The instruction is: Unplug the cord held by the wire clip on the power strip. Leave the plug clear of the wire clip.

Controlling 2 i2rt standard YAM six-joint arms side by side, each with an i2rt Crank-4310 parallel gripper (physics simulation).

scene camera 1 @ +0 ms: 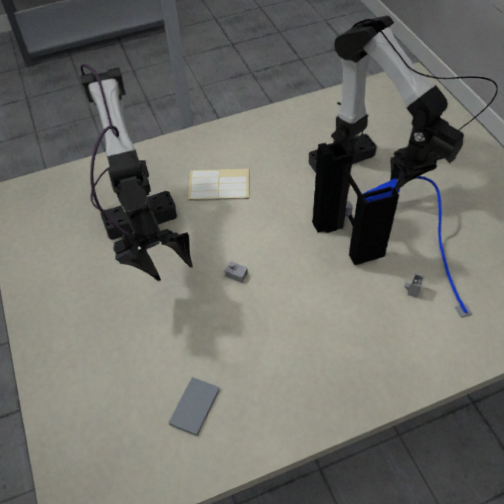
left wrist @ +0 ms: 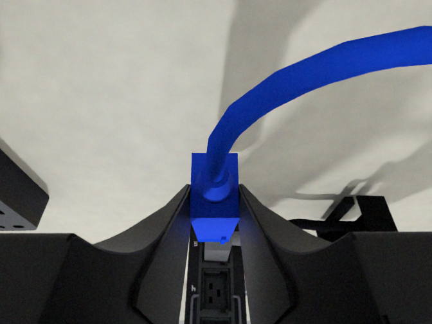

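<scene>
My left gripper (scene camera 1: 394, 186) (left wrist: 214, 188) is shut on the blue plug (scene camera 1: 381, 190) (left wrist: 215, 225), one finger on each side. The blue cord (scene camera 1: 441, 235) (left wrist: 310, 70) bends away from the plug. In the left wrist view the black power strip (left wrist: 194, 272) lies below the plug, which appears clear of it. The thin grey wire clip (left wrist: 240, 306) flanks a socket with nothing in it, and the plug is outside the clip. In scene camera 1 the strip and clip cannot be made out. My right gripper (scene camera 1: 174, 271) is open and empty at the left.
Two tall black blocks (scene camera 1: 331, 195) (scene camera 1: 374, 230) stand near the left gripper. A grey plug (left wrist: 217, 251) sits on the strip. Small grey parts (scene camera 1: 236, 271) (scene camera 1: 414, 286), a grey plate (scene camera 1: 195, 406) and a labelled card (scene camera 1: 219, 184) lie on the table. The cord ends at a small pad (scene camera 1: 459, 313).
</scene>
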